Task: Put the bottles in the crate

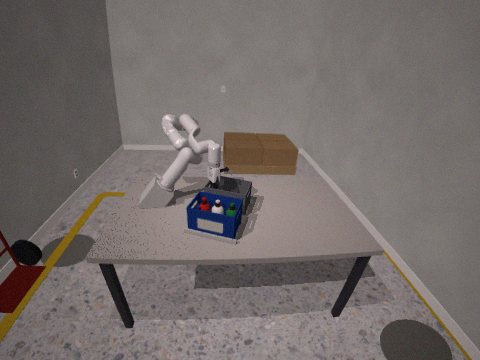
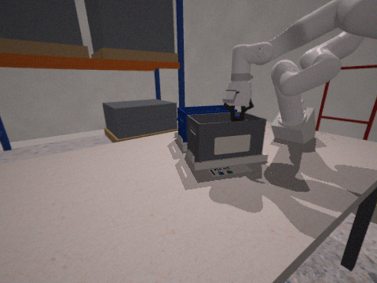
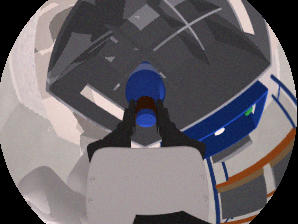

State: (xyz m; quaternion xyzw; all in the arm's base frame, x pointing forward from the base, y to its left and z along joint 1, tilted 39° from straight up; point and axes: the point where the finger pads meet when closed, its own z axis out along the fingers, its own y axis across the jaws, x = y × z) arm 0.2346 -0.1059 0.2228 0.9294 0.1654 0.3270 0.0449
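Now: hand 100 mm short of the grey crate and 80 mm above it. Round my hand: blue crate 210 mm to the right, 80 mm below, 10 mm behind; red-capped bottle 130 mm to the right, 70 mm below, 70 mm behind; white-capped bottle 170 mm to the right, 70 mm below, 10 mm ahead.
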